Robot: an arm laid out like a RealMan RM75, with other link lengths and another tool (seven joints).
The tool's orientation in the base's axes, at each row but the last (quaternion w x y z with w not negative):
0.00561, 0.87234, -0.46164, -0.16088
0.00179, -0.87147, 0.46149, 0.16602
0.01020, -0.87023, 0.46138, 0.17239
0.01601, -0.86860, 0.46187, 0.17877
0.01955, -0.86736, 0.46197, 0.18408
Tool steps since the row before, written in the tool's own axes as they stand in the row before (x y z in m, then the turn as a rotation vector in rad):
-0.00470, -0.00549, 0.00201, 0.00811, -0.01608, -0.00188
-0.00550, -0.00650, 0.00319, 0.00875, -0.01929, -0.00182
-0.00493, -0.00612, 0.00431, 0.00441, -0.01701, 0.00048
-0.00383, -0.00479, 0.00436, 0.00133, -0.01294, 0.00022
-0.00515, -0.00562, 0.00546, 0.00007, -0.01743, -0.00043
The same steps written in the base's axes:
0.00138, 0.00722, -0.00148, 0.01769, 0.00242, -0.00300
0.00146, 0.00865, -0.00239, 0.02059, 0.00376, -0.00372
0.00115, 0.00822, -0.00339, 0.01585, 0.00632, -0.00422
0.00063, 0.00664, -0.00349, 0.01107, 0.00640, -0.00242
0.00030, 0.00842, -0.00411, 0.01426, 0.00983, -0.00200

